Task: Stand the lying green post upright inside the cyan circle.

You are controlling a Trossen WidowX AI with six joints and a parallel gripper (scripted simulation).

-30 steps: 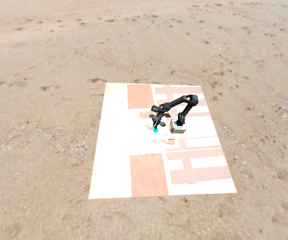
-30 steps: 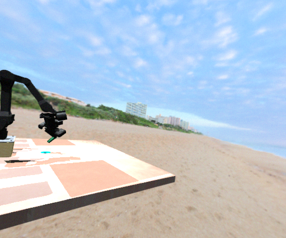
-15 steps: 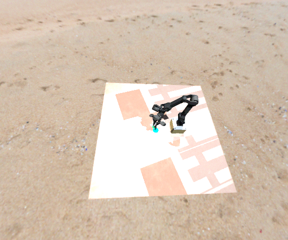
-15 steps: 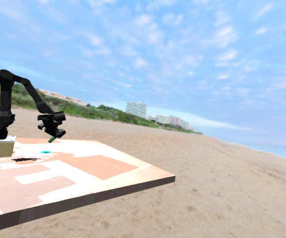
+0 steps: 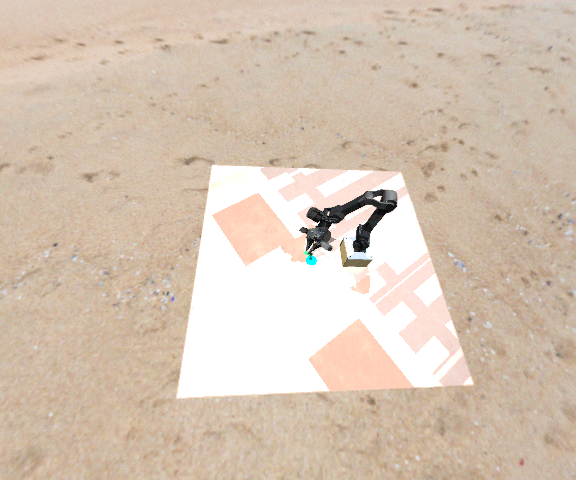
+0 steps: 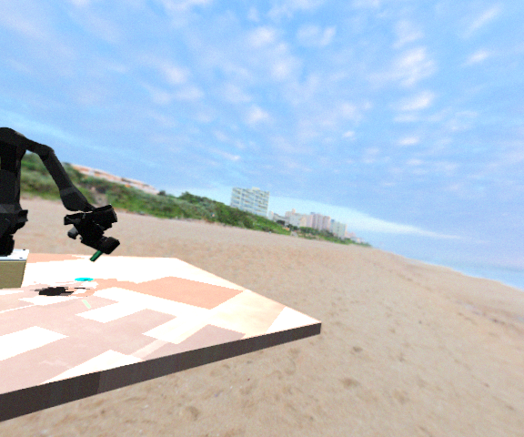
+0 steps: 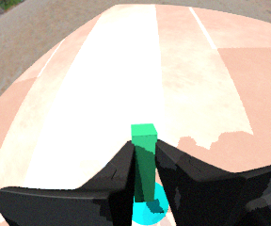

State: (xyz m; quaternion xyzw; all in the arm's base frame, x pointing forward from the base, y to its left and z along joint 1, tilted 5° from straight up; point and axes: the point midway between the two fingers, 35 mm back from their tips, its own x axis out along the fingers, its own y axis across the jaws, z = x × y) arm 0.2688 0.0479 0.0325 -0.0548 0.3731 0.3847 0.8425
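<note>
My gripper tip is now 4 cm past the cyan circle, 1 cm to the left of it and 11 cm above it. The rest, counted from my gripper tip: green post 1 cm behind, 1 cm to the right, 2 cm below.
</note>
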